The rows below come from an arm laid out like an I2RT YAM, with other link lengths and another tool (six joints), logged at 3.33 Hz.
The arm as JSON. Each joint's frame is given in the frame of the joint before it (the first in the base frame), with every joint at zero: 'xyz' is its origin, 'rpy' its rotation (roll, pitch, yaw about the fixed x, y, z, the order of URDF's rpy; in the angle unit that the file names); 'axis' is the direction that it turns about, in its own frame. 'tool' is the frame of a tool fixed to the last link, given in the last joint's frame.
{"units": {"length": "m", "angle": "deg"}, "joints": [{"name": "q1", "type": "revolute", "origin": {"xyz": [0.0, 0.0, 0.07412], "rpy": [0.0, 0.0, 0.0]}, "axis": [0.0, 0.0, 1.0]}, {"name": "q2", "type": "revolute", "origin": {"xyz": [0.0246, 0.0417, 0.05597], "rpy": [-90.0, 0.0, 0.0]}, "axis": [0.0, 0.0, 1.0]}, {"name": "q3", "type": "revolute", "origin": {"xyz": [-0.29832, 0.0, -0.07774], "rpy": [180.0, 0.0, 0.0]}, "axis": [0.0, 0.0, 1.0]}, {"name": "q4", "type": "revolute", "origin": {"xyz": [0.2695, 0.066, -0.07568], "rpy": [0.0, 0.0, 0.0]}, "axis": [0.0, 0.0, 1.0]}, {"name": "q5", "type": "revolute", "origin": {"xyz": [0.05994, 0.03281, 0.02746], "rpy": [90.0, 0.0, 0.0]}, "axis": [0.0, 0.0, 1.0]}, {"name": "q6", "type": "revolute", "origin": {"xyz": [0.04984, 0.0, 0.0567], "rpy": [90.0, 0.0, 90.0]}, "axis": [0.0, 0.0, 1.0]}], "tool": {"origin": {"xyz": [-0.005, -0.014, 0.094], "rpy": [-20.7, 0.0, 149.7]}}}
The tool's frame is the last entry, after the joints.
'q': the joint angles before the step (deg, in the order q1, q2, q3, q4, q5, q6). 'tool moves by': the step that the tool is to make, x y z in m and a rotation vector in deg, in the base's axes. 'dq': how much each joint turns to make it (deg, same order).
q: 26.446 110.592 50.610 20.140 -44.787 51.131
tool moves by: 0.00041 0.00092 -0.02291 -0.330 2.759 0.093
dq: -0.079 3.873 0.282 1.568 -0.739 0.840
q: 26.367 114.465 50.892 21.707 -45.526 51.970
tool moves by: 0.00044 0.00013 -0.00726 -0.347 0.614 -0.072
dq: 0.012 1.188 0.163 0.349 0.088 0.040
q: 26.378 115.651 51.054 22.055 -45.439 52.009
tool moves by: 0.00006 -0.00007 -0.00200 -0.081 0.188 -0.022
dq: -0.011 0.320 0.028 0.104 0.001 0.022
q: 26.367 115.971 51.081 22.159 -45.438 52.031
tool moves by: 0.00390 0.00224 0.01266 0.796 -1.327 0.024
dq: 0.017 -1.340 0.687 -0.396 -0.088 0.124
